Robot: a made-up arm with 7 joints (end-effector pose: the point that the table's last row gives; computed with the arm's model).
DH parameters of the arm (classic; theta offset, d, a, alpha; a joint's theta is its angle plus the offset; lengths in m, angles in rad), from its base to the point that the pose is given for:
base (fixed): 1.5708 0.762 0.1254 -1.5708
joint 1: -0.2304 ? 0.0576 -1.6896
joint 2: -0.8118 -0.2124 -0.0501 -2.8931
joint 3: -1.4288 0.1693 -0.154 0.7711
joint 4: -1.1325 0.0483 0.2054 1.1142
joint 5: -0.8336 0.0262 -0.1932 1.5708
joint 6: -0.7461 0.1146 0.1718 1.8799
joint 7: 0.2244 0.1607 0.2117 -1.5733
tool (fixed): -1.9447 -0.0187 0 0
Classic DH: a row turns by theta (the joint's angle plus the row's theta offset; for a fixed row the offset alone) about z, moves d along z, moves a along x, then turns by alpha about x.
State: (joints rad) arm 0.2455 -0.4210 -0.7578 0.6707 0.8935 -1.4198 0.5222
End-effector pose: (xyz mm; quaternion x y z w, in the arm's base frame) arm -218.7 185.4 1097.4 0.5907 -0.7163 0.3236 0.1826
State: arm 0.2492 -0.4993 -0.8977 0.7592 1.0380 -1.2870 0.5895
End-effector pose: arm -186.5 237.2 975.2 0.5129 -0.7549 0.3940 0.1082
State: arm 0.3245 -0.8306 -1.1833 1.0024 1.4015 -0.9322 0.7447
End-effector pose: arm -22.7 333.4 762.8 -0.3654 0.7768 -0.5021 0.1046
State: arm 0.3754 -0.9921 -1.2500 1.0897 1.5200 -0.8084 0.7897
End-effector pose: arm 18.5 364.3 729.1 -0.3570 0.7666 -0.5023 0.1804
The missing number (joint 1, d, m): -0.275
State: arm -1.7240 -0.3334 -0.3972 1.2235 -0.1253 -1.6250 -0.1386
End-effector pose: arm 97.6 -674.2 306.7 -0.8967 0.1493 0.2631 0.3233
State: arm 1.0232 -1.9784 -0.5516 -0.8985 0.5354 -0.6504 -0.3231
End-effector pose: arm 142.7 450.1 717.9 -0.1134 -0.5960 0.6944 0.3870
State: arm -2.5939 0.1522 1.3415 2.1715 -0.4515 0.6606 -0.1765
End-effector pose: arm 118.0 165.9 288.8 -0.1577 0.4670 0.4749 0.7290
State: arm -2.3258 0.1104 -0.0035 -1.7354 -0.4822 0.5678 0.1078
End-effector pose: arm 81.3 148.2 525.8 0.4494 0.1963 0.4153 0.7662
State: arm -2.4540 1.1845 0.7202 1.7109 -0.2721 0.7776 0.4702
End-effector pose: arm 67.9 -159.0 545.5 0.5240 -0.5841 -0.6137 0.0873
